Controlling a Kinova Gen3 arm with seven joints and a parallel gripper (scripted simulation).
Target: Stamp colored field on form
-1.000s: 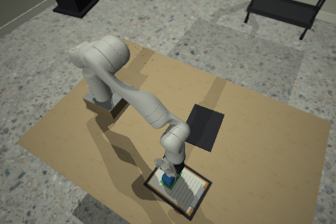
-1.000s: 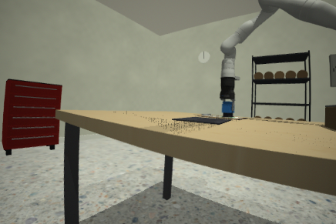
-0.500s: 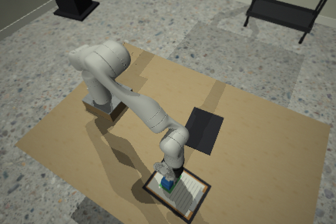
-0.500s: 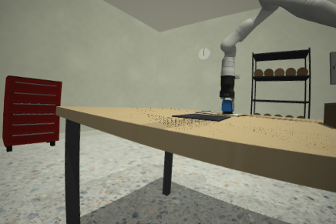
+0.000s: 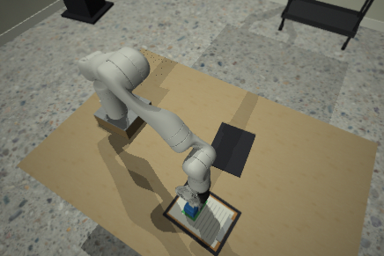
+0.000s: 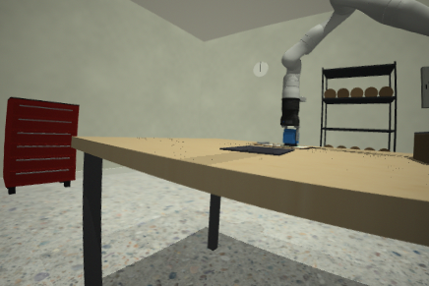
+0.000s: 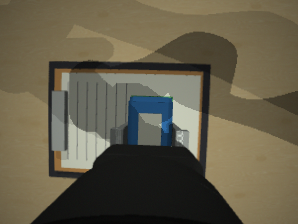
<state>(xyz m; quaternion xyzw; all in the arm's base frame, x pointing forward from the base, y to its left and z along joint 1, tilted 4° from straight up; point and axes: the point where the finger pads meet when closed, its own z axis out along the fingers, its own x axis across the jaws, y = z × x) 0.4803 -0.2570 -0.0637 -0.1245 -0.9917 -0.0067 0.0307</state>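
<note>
Now: hand 10 mm above the blue stamp. Also, from my hand: clipboard (70 mm ahead, 40 mm below, 20 mm to the right); dark mat (300 mm to the left, 60 mm ahead, 40 mm below).
</note>
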